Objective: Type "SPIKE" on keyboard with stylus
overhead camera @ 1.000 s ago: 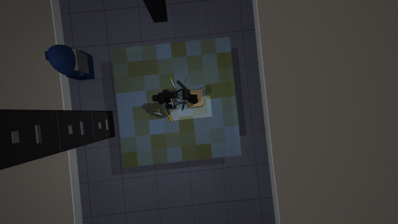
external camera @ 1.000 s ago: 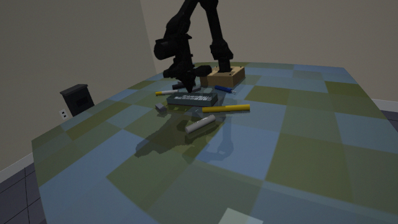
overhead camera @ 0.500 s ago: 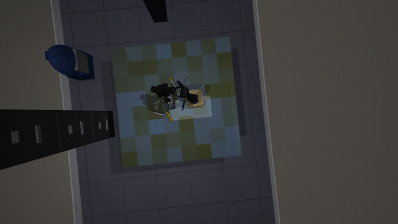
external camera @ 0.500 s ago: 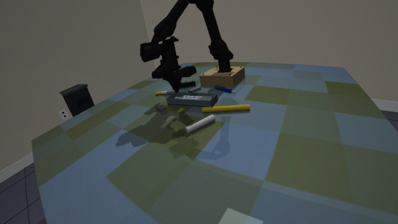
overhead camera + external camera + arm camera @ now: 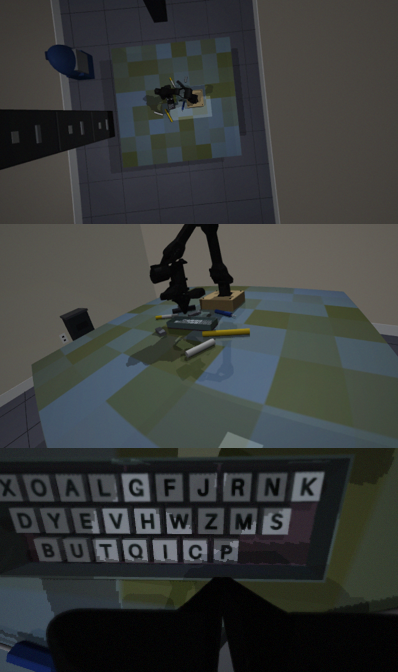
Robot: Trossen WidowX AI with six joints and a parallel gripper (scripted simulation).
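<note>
Now: the blue stylus 7 cm behind my gripper tip, 16 cm to the left of it and 3 cm below it. Round my gripper tip: small grey block 10 cm ahead, 7 cm to the right, 3 cm below; grey stylus tip 6 cm behind, 19 cm to the left, 3 cm below; black cylinder 14 cm behind, 8 cm to the right, 3 cm below.
</note>
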